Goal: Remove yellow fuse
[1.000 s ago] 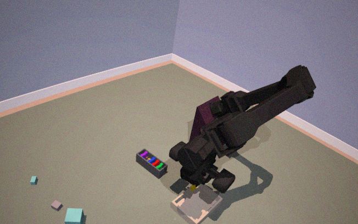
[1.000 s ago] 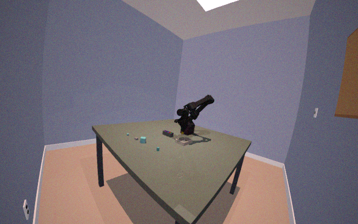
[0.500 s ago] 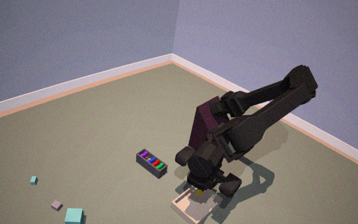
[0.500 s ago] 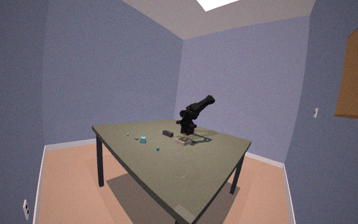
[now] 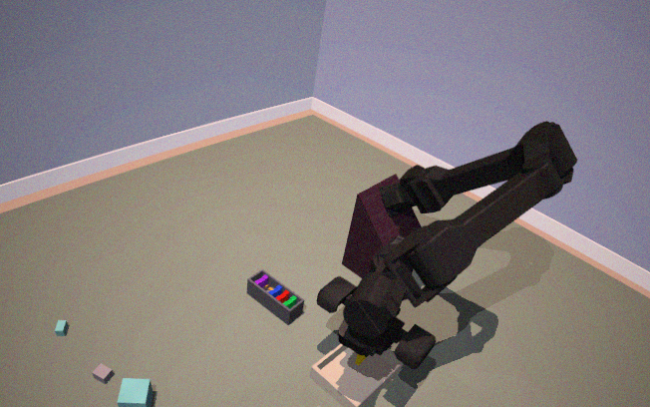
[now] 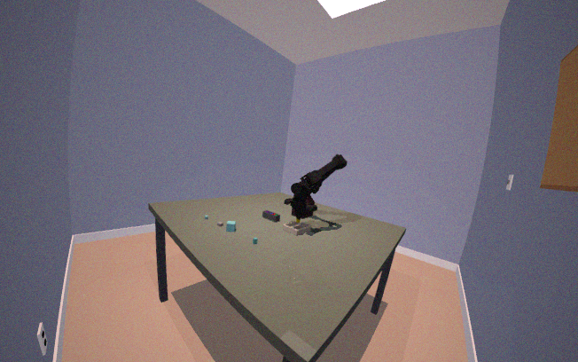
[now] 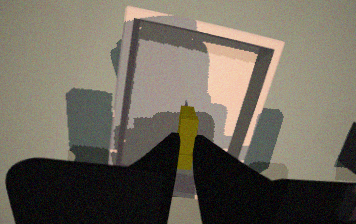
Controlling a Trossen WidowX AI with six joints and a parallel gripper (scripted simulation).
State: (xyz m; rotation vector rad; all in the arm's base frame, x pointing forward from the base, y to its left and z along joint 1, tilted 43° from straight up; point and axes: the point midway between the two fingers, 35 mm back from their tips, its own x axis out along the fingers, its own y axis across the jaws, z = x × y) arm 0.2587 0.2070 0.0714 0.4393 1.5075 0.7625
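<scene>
Now: the yellow fuse 1 cm below my gripper tip. Round my gripper tip: tray 6 cm below.
</scene>
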